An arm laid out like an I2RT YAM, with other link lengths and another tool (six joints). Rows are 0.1 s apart.
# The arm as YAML. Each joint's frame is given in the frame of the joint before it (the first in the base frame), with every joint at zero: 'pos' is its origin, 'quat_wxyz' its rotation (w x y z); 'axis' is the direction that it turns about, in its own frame. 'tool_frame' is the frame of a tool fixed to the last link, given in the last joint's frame.
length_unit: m
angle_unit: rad
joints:
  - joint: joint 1
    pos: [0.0, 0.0, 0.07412]
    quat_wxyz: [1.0, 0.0, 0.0, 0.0]
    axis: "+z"
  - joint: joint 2
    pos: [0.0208, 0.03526, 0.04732]
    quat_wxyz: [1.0, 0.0, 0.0, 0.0]
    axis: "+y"
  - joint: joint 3
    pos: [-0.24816, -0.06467, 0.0]
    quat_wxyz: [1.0, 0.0, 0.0, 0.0]
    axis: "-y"
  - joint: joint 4
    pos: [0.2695, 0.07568, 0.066]
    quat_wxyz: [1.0, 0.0, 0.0, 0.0]
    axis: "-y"
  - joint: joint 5
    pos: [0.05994, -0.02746, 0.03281]
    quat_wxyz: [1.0, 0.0, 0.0, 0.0]
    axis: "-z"
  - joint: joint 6
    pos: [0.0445, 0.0, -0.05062]
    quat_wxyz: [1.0, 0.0, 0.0, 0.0]
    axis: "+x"
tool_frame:
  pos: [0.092, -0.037, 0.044]
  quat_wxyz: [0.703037, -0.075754, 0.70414, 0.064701]
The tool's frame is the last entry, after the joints.
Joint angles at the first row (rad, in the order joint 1, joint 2, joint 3, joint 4, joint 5, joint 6):
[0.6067, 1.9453, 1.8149, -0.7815, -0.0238, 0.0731]
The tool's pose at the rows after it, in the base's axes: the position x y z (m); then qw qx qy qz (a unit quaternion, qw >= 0):
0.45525, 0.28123, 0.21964, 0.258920, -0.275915, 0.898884, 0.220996
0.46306, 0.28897, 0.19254, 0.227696, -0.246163, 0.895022, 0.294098
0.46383, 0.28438, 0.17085, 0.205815, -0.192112, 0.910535, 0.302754
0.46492, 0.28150, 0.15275, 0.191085, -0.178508, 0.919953, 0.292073
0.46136, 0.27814, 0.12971, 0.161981, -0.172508, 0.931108, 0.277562
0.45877, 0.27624, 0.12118, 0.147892, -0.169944, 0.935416, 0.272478
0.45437, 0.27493, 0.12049, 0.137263, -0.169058, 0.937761, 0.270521
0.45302, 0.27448, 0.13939, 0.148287, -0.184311, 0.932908, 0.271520
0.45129, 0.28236, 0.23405, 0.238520, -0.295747, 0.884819, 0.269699
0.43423, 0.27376, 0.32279, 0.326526, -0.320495, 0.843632, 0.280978
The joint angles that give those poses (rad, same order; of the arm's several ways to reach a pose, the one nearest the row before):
[0.5758, 1.9896, 1.8149, -0.7616, -0.0708, 0.0845]
[0.5453, 2.0438, 1.8149, -0.7178, -0.2253, 0.1596]
[0.5442, 2.0781, 1.8149, -0.7193, -0.2253, 0.2676]
[0.5438, 2.1105, 1.8149, -0.7258, -0.2096, 0.2859]
[0.5438, 2.1479, 1.8145, -0.7574, -0.2024, 0.2859]
[0.5430, 2.1609, 1.8149, -0.7765, -0.2031, 0.2855]
[0.5442, 2.1575, 1.8153, -0.8020, -0.2069, 0.2855]
[0.5430, 2.1223, 1.8209, -0.8211, -0.2070, 0.2565]
[0.5430, 1.9766, 1.8572, -0.8242, -0.2058, 0.0460]
[0.5430, 1.8236, 1.8748, -0.8032, -0.2054, 0.0101]

